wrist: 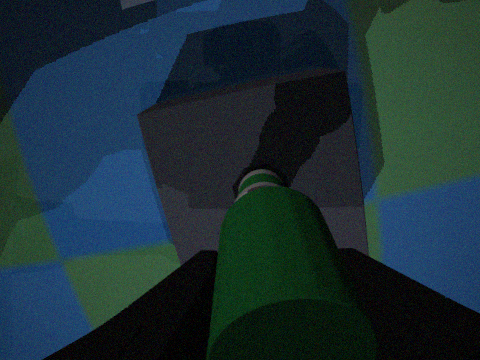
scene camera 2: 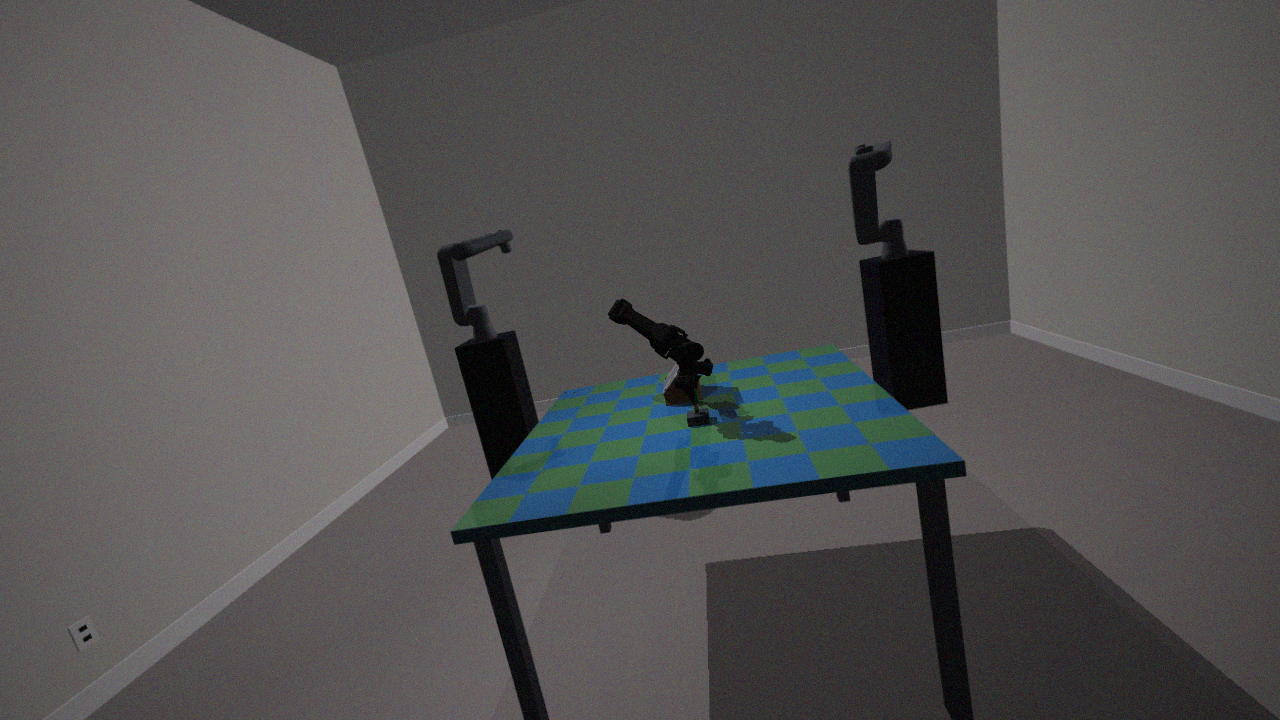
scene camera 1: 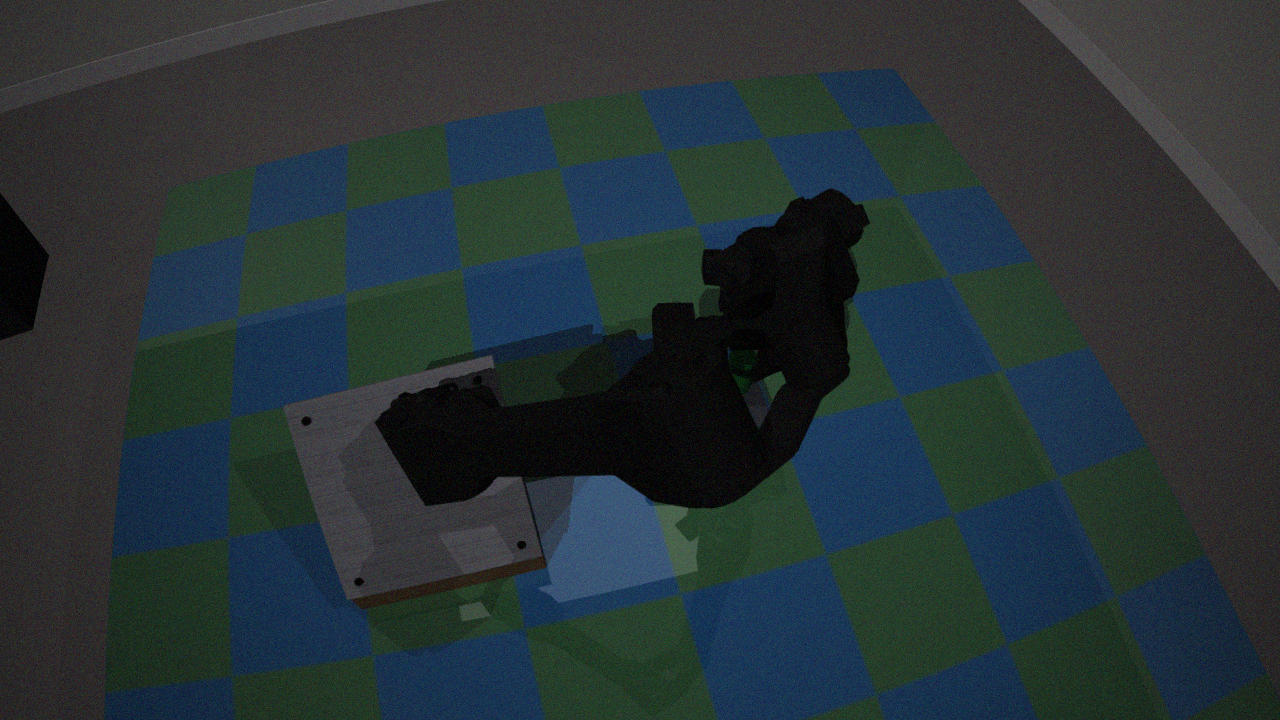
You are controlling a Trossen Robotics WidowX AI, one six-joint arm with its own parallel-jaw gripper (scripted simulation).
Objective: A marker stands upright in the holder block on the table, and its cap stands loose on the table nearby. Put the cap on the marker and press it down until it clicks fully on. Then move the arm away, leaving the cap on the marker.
Note:
My gripper (scene camera 1: 739, 378) carries a green cap (wrist: 280, 280).
My gripper also shows in the wrist view (wrist: 277, 266) and in scene camera 2 (scene camera 2: 694, 399).

